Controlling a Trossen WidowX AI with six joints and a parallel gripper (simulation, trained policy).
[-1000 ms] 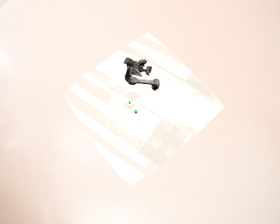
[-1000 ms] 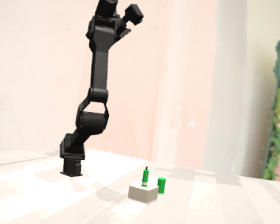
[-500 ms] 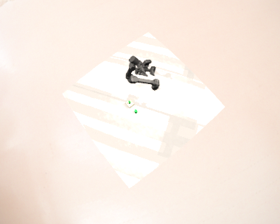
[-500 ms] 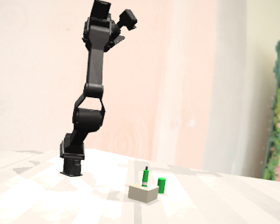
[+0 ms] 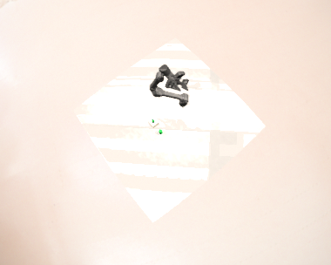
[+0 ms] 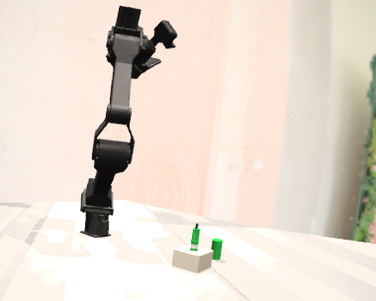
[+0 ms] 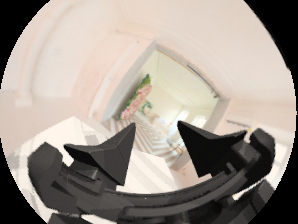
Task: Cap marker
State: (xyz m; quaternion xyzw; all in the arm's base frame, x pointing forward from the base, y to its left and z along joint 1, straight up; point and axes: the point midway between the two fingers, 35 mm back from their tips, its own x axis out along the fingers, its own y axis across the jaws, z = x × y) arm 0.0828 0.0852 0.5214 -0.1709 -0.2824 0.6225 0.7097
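The green cap lies 24 cm ahead of my gripper tip, 3 cm to the right of it and 50 cm below it. From my gripper tip the other things lie so: green marker (23 cm ahead, 14 cm to the right, 45 cm below); pale holder block (23 cm ahead, 14 cm to the right, 51 cm below).
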